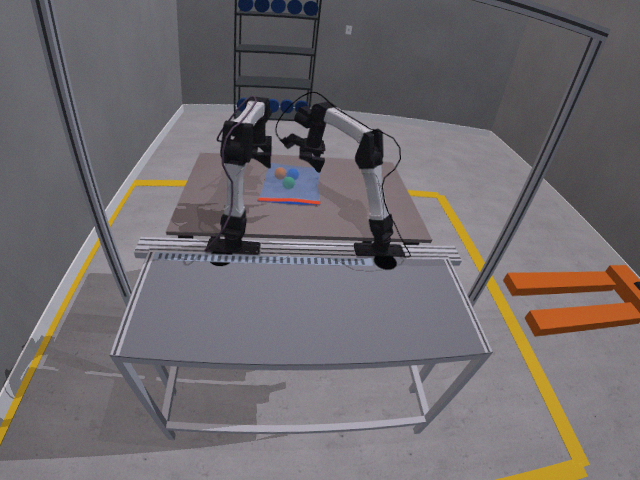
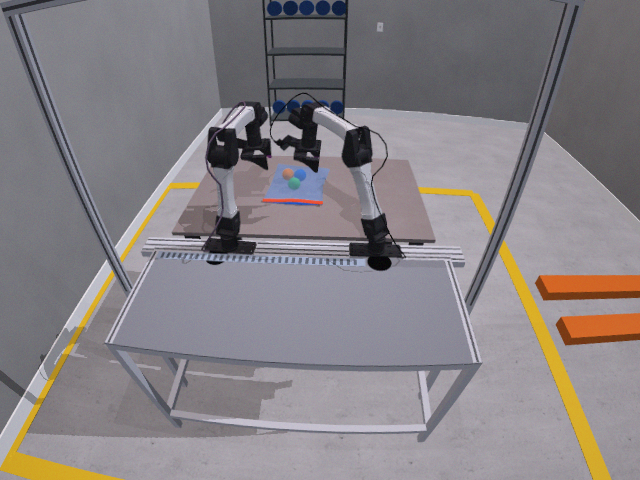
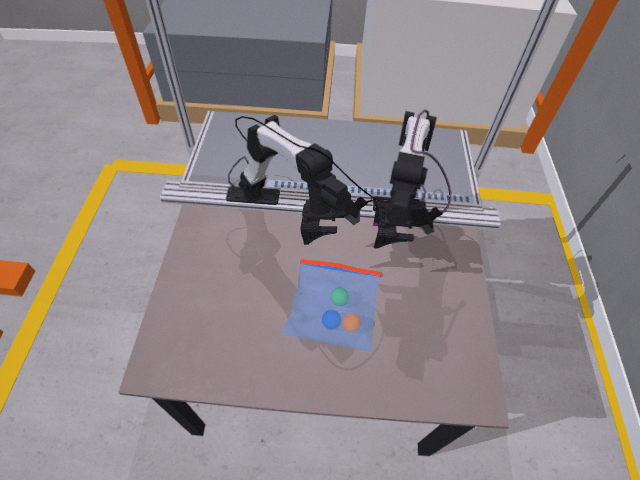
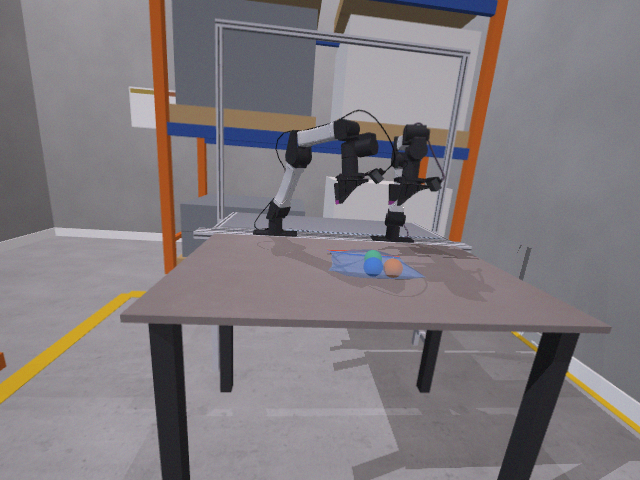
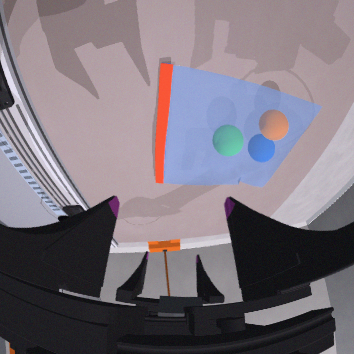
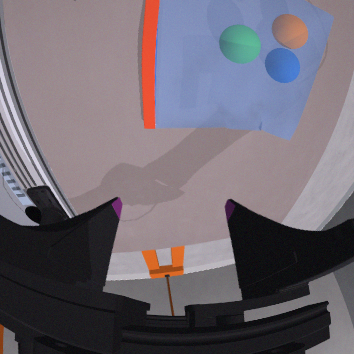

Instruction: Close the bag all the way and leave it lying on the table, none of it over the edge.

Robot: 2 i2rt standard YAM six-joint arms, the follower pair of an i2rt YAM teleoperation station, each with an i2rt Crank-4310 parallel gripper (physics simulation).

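A translucent blue bag [image 1: 307,191] [image 2: 312,190] [image 3: 312,294] [image 4: 346,262] lies flat on the brown table [image 3: 206,356], wholly inside its edges. Green [image 3: 339,296], blue [image 3: 331,319] and orange [image 3: 351,322] balls are inside. A red strip [image 3: 341,267] [image 5: 162,125] [image 6: 149,65] runs along its mouth, on the side facing the arms. A darker blue edge shows beside part of the strip. My left gripper [image 5: 171,199] and right gripper [image 6: 174,204] [image 5: 172,256] are open and empty, pointing down above the table between the bag's mouth and the rail, touching nothing.
The two grippers hang close beside each other. The metal mounting rail [image 3: 206,195] runs along the table's arm side, with a grey bench [image 1: 305,310] behind it. Upright frame posts [image 1: 540,170] stand beside the bench. Loose cables loop around both arms.
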